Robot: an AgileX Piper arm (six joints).
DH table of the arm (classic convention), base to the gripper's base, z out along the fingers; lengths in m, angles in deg. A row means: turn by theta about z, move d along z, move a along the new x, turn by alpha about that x. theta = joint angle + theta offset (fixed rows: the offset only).
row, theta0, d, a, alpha
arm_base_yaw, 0, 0.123, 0, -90
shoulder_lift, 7.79, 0, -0.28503, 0
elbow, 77.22, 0, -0.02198, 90
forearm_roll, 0, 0.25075, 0, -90
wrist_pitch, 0, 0, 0, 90
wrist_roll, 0, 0.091, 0, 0
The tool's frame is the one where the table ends.
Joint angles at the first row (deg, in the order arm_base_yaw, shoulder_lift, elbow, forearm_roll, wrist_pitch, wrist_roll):
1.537, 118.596, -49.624, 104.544, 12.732, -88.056
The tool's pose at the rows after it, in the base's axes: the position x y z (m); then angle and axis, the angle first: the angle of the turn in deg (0 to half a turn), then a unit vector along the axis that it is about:
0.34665, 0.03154, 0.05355, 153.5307, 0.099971, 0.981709, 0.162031
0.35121, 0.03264, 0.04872, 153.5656, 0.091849, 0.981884, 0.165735
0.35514, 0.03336, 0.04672, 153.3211, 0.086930, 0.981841, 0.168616
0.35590, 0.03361, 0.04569, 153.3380, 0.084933, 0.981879, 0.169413
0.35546, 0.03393, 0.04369, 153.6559, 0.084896, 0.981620, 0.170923
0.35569, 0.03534, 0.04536, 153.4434, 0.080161, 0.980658, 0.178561
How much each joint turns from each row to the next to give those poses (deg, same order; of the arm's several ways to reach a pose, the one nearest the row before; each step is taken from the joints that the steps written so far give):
0.001, 1.759, -1.322, 0.004, 1.884, -0.073
0.000, 1.448, -1.227, 0.002, 0.656, -0.825
-0.001, 0.829, -0.970, -0.006, 0.419, -0.449
0.001, 0.284, -0.219, 0.001, 0.151, -0.207
-0.001, 0.342, -0.001, -0.005, 0.228, 0.004
0.001, -0.194, 0.000, -0.347, 0.921, 0.049

